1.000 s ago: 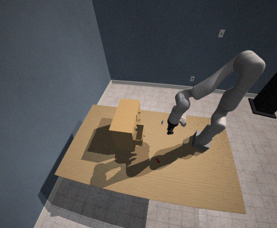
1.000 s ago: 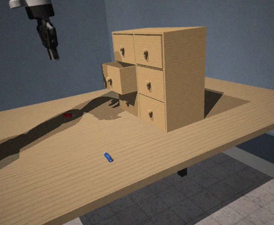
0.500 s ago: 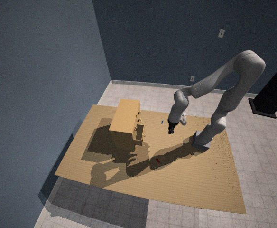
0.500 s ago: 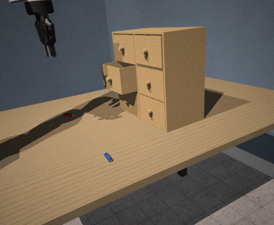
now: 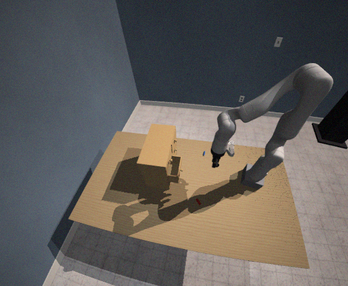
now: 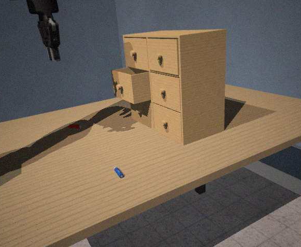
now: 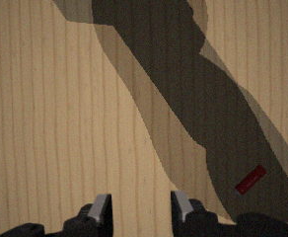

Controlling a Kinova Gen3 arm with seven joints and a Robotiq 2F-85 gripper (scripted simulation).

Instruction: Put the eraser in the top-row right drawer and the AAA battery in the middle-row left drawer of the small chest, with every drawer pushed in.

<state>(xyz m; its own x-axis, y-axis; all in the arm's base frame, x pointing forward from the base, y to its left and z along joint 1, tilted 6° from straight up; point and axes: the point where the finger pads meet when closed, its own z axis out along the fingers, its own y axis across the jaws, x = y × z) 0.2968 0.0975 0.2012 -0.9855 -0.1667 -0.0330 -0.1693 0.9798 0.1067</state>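
My hand is 80 mm short of the AAA battery, 260 mm to the left of it and 280 mm above it. The rest, counted from my hand: dark red battery (30 mm ahead, 150 mm to the left, 280 mm below); then white eraser (370 mm ahead, 100 mm to the right, 70 mm below).
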